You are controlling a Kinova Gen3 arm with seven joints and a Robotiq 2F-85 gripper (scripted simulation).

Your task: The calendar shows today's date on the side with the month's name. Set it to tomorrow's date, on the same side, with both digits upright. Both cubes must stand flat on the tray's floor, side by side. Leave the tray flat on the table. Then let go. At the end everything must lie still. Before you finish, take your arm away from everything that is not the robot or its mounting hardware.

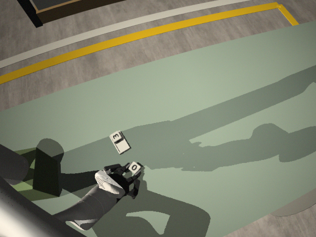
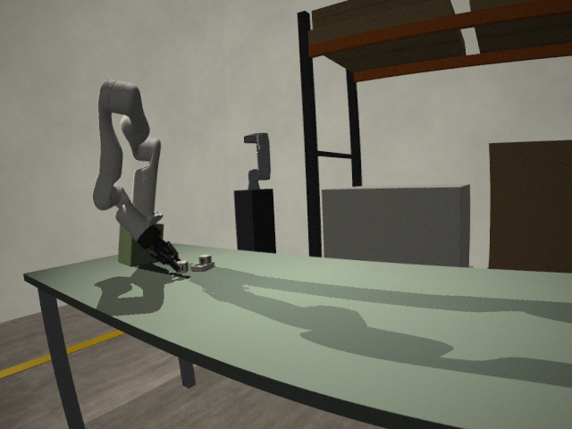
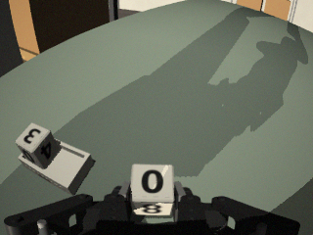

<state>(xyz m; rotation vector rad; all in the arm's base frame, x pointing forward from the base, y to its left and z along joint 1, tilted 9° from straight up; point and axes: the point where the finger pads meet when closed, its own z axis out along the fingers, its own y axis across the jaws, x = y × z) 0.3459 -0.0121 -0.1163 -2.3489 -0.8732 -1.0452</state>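
Right now the white tray is 4 cm behind my hand, 11 cm to the left of it and 3 cm below it. From my hand the other things lie so: white cube (1 cm ahead, 1 cm to the left, 1 cm below).
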